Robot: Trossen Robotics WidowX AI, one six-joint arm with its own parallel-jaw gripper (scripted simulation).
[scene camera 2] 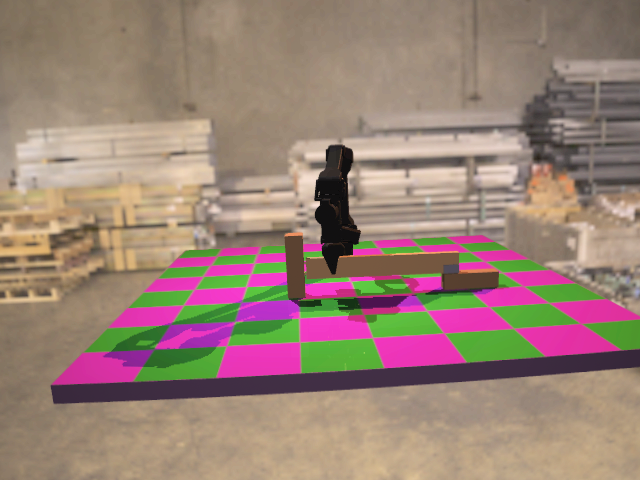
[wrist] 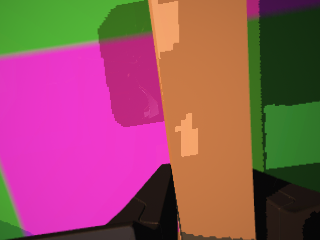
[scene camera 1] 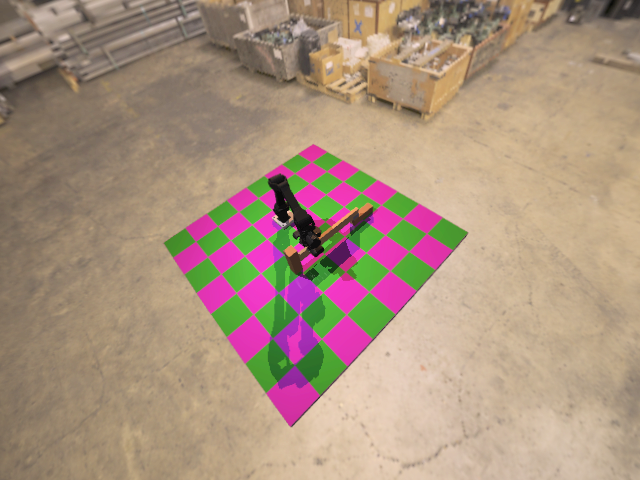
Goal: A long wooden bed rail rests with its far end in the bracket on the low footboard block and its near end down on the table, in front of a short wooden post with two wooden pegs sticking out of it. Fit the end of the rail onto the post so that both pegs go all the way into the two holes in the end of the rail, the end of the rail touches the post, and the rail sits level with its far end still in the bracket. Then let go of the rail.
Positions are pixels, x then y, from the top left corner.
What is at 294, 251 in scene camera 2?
A wooden post.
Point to a wooden bed rail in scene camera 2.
427, 262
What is the gripper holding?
A wooden bed rail.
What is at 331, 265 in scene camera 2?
The gripper.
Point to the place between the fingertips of the gripper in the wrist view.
At 192, 170
